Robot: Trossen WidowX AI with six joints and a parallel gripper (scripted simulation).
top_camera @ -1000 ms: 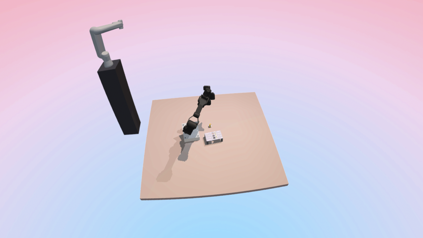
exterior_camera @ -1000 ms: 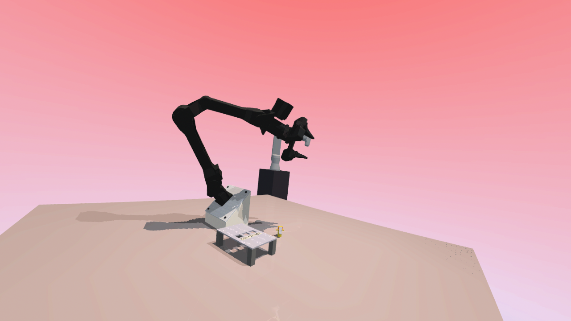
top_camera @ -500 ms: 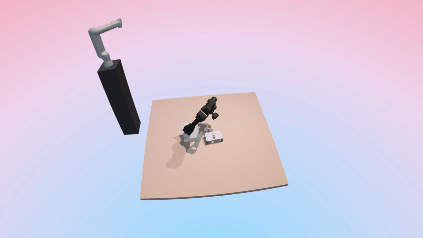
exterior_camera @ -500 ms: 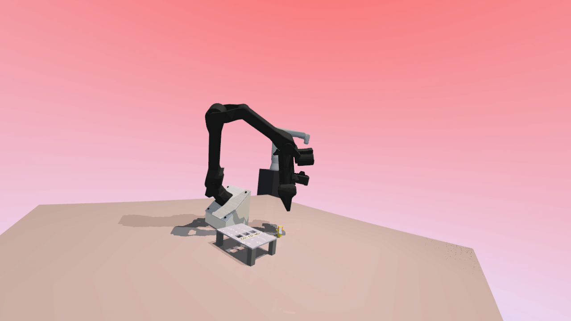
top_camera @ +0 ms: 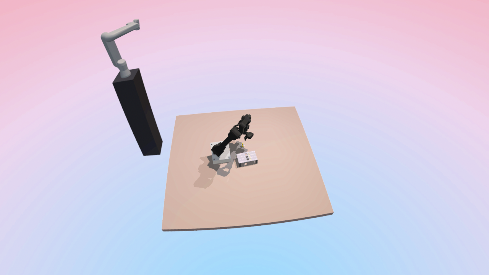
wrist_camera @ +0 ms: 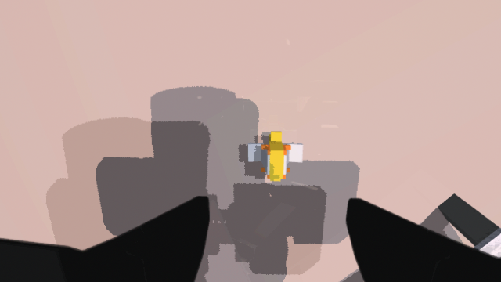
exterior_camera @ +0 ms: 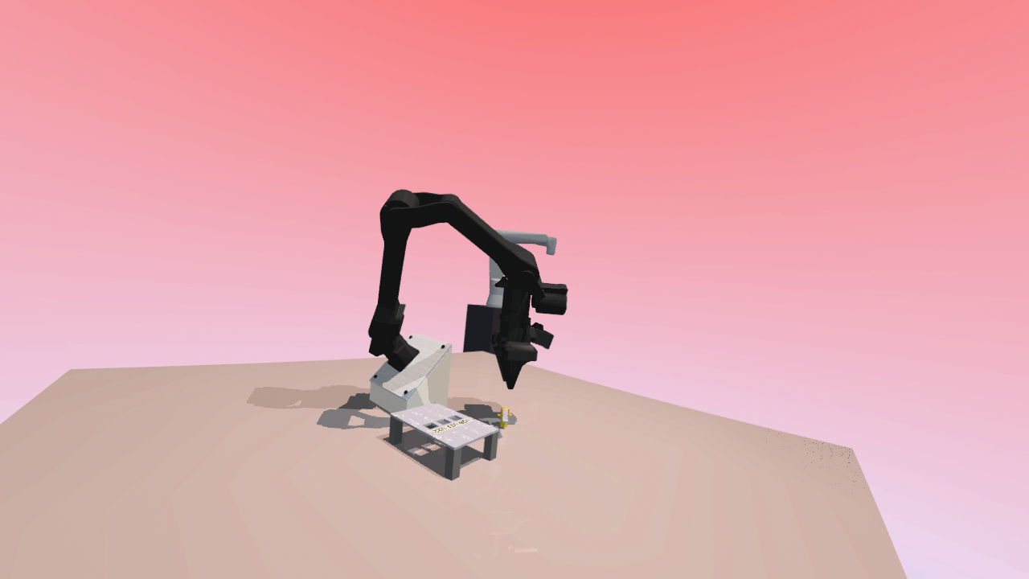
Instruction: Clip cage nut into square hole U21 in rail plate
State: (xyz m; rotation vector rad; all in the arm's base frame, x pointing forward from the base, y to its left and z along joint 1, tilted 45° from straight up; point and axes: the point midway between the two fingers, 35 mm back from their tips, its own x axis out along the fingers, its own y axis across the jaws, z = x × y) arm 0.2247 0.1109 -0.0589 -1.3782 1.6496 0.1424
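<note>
My gripper tip is 70 mm above the cage nut.
</note>
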